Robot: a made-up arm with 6 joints.
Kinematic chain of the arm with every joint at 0, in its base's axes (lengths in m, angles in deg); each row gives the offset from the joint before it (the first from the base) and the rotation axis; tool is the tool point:
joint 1: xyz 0 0 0.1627 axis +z
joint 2: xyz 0 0.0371 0 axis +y
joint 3: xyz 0 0 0.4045 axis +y
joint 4: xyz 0 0 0.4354 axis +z
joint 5: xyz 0 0 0 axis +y
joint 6: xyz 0 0 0.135 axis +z
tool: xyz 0 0 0
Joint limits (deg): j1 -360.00..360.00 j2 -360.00..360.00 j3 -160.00..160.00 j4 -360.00..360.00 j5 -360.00..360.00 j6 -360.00..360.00
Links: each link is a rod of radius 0.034 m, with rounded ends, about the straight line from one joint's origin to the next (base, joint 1, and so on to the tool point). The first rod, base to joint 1, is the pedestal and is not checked.
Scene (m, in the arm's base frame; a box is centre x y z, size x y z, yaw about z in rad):
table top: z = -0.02
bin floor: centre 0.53 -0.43 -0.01 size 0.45 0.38 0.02 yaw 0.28
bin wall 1: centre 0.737 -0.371 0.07 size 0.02 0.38 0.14 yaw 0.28
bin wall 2: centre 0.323 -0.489 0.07 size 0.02 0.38 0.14 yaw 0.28
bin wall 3: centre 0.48 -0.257 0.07 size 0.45 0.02 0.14 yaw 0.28
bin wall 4: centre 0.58 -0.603 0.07 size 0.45 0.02 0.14 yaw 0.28
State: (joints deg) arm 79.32 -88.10 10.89 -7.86 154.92 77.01
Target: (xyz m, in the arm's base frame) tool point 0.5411 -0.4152 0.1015
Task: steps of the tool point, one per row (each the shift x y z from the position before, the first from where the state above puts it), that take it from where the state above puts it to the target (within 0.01 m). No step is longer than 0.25 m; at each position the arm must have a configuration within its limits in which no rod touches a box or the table.
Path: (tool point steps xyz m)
1: -0.0963 0.0998 0.1850
2: -0.0404 0.1509 0.1600
3: 0.0310 0.1717 0.1225
4: 0.1025 0.1584 0.0758
5: 0.1587 0.1143 0.0235
6: 0.1876 0.0493 -0.0301
7: 0.1833 -0.0223 -0.0812
8: 0.1457 -0.0852 -0.1255
9: 0.0832 -0.1256 -0.1596
10: 0.0081 -0.1353 -0.1811
11: -0.0643 -0.1116 -0.1884

